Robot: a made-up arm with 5 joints. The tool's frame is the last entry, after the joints.
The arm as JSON. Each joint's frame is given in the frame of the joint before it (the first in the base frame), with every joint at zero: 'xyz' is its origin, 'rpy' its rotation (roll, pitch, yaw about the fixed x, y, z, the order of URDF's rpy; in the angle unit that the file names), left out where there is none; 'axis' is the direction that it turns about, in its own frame. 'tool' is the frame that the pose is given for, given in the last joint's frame.
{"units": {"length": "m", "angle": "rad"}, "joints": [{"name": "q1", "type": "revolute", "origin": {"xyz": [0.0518, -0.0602, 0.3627], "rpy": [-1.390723, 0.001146, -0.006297]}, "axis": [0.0, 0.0, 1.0]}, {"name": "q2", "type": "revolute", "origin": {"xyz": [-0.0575, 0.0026, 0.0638], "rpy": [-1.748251, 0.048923, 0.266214]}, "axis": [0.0, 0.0, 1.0]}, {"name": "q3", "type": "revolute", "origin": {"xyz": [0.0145, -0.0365, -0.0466], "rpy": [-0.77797, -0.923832, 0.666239]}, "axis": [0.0, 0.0, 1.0]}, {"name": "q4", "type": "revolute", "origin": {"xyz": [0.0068, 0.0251, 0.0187], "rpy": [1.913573, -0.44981, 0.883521]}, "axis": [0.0, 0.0, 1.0]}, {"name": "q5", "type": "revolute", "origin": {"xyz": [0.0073, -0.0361, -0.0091], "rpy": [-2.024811, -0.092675, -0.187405]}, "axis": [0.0, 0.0, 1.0]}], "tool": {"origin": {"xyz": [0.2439, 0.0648, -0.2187], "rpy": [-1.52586, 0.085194, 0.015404]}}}
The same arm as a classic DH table. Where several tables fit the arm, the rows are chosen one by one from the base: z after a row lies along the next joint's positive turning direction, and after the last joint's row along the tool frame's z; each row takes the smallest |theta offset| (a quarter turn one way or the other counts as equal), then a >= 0, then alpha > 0; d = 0 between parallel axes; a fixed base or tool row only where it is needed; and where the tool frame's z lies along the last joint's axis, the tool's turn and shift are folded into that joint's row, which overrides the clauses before.
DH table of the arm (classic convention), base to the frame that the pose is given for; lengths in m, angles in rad. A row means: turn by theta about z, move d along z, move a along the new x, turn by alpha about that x. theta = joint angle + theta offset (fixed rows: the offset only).
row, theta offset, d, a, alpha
base (fixed), -0.0065, 0.3736, 0.0522, -1.3907
q1, 0.2761, 0.0062, -0.0546, -1.7480
q2, 1.3967, -0.0176, -0.0324, -1.1270
q3, -0.0458, -0.0081, 0.0251, 1.8783
q4, 0.2412, -0.0326, 0.0154, -2.0227
q5, -0.0915, -0.2587, 0.2446, -1.5260
tool (fixed), 0.0853, 0.0620, 0.0000, 0.0000

